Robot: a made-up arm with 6 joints. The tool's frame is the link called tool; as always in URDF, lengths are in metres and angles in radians.
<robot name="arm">
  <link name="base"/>
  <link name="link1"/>
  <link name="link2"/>
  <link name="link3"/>
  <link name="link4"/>
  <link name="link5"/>
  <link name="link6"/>
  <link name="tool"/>
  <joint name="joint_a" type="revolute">
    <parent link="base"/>
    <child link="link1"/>
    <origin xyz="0 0 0.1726" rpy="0 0 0"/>
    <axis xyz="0 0 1"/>
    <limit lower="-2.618" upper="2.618"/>
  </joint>
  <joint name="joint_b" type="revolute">
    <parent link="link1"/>
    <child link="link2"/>
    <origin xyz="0 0 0" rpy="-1.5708 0 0"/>
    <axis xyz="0 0 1"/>
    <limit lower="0" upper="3.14"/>
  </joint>
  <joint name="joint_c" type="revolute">
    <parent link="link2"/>
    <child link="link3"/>
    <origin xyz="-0.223 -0.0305 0" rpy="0 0 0"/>
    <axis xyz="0 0 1"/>
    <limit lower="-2.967" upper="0"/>
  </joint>
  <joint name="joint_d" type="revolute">
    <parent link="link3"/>
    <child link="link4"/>
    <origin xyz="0.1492 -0.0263 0" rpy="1.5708 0 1.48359"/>
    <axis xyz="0 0 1"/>
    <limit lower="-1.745" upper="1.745"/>
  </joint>
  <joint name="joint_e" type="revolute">
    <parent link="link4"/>
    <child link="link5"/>
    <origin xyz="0 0 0" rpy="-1.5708 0 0"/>
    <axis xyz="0 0 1"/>
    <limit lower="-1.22" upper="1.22"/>
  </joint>
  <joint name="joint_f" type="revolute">
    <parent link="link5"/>
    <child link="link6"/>
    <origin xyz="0 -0.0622 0" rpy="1.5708 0 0"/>
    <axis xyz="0 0 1"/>
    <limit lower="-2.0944" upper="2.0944"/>
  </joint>
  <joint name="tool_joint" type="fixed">
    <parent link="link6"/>
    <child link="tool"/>
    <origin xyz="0 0 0" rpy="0 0 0"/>
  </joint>
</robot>
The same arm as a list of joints. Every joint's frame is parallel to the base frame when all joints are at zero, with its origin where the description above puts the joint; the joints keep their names.
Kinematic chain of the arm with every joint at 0, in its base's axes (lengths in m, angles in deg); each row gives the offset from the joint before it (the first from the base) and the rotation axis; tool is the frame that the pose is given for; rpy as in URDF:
joint_a: xyz 0 0 0.1726 axis +z
joint_b: xyz 0 0 0 axis +y
joint_c: xyz -0.223 0 0.0305 axis +y
joint_d: xyz 0.1492 0 0.0263 axis 0.9962 0 0.0871
joint_e: xyz 0 0 0 axis +y
joint_f: xyz 0.062 0 0.0054 axis 0.9962 0 0.0871
tool: xyz 0 0 0 rpy 0 85 0
Joint limits (deg, base to tool): -150..150 0..179.91 -170..0 -99.98..99.98 -69.9..69.9 -120..120

